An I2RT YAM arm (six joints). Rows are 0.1 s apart.
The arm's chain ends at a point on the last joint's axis. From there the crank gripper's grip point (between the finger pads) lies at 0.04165 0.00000 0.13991 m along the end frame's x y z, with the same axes.
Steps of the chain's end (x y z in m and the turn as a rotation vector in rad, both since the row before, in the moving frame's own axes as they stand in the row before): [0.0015, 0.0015, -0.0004, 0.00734, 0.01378, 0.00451]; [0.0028, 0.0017, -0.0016, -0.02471, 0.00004, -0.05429]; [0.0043, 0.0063, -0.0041, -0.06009, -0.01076, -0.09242]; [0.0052, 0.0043, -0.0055, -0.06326, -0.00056, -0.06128]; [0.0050, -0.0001, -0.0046, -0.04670, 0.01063, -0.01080]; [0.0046, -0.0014, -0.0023, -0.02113, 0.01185, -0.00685]
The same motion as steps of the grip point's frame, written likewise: [0.0034, 0.0007, -0.0010, 0.00734, 0.01378, 0.00451]; [0.0028, 0.0029, -0.0016, -0.02471, 0.00004, -0.05429]; [0.0030, 0.0109, -0.0038, -0.06009, -0.01076, -0.09242]; [0.0053, 0.0106, -0.0057, -0.06326, -0.00056, -0.06128]; [0.0065, 0.0060, -0.0052, -0.04670, 0.01063, -0.01080]; [0.0063, 0.0013, -0.0028, -0.02113, 0.01185, -0.00685]
